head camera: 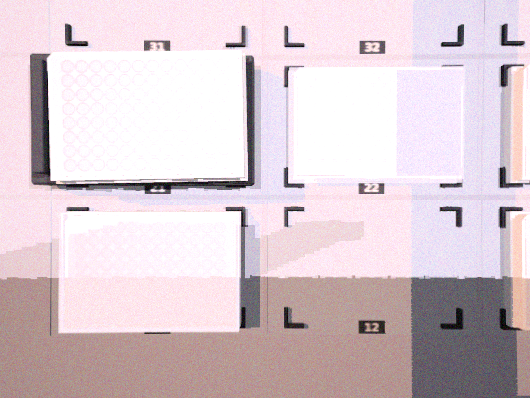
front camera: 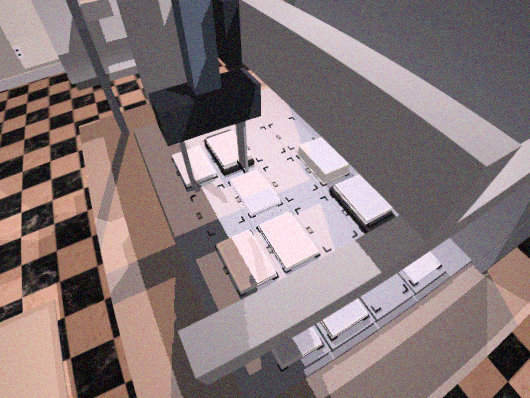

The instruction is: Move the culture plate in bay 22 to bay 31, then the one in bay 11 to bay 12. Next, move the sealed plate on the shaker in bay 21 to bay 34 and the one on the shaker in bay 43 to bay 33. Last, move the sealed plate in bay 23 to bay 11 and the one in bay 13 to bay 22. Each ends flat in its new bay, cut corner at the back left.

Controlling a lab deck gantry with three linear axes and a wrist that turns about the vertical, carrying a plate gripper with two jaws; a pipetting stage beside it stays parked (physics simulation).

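Pixels of known places: gripper, fingertip midpoint: (front camera: 219, 176); robot's base, origin of the base link: (head camera: 72, 324) (front camera: 173, 159).
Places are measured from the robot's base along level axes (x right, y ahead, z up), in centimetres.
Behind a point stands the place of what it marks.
Note:
My gripper (front camera: 218, 176) @(x -5.1, y 27.6, z 15.8 cm) is open and empty, hanging over the deck near bays 11 and 21; it does not show in the head view. The culture plate in bay 22 (front camera: 255, 192) @(x -14.7, y 23.9, z 1.4 cm) (head camera: 345, 125) @(x -14.8, y 20.4, z 1.4 cm) and the one in bay 11 (front camera: 196, 164) @(x -5.0, y 7.0, z 1.4 cm) (head camera: 150, 300) @(x -2.2, y 6.4, z 1.4 cm) lie flat. The sealed plate on the bay 21 shaker (front camera: 226, 147) @(x -14.3, y 7.1, z 3.7 cm) (head camera: 150, 120) @(x -14.6, y 7.2, z 3.7 cm) and the one on the bay 43 shaker (front camera: 364, 199) @(x -36.1, y 40.1, z 3.7 cm) lie on top. Sealed plates stand in bay 23 (front camera: 288, 240) @(x -14.7, y 39.9, z 1.4 cm) (head camera: 520, 125) @(x -14.8, y 33.0, z 1.2 cm) and bay 13 (front camera: 255, 260) @(x -6.0, y 40.7, z 1.4 cm) (head camera: 521, 270) @(x -4.4, y 33.0, z 1.3 cm). Bay 31 (head camera: 157, 46) @(x -21.1, y 6.4, z 0.0 cm) and bay 12 (head camera: 371, 327) @(x 0.3, y 22.8, z 0.0 cm) hold no plate.
A tall white block (front camera: 324, 157) @(x -35.7, y 23.9, z 4.2 cm) stands in bay 42. Several white plates, one of them here (front camera: 345, 317) @(x -14.9, y 60.2, z 2.9 cm), stand along the deck's near side behind a wide grey beam (front camera: 280, 305) @(x 2.3, y 62.1, z 40.0 cm). A grey wall panel (front camera: 360, 95) rises along the deck's right side.

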